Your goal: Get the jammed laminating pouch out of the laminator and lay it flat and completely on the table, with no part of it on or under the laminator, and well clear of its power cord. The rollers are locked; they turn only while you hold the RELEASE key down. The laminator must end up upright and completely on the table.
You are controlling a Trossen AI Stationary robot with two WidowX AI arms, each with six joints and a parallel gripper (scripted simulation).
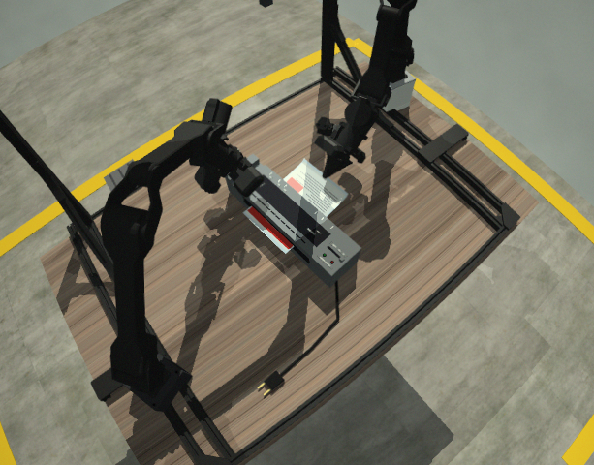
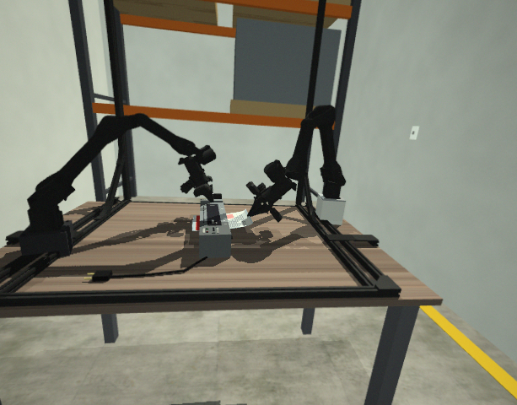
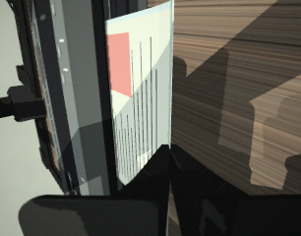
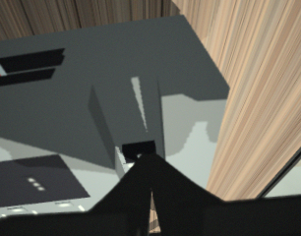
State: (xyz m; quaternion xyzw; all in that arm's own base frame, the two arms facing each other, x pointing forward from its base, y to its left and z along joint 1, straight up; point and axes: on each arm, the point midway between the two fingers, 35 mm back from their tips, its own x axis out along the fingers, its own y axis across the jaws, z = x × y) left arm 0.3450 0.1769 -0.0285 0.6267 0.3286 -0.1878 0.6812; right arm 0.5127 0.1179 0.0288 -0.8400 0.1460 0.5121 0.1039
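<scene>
My right gripper is now 4 cm above the black release key, 1 cm to the right of it and 1 cm short of it. The rest, counted from my right hand: plug (36 cm to the right, 35 cm ahead, 10 cm below).
</scene>
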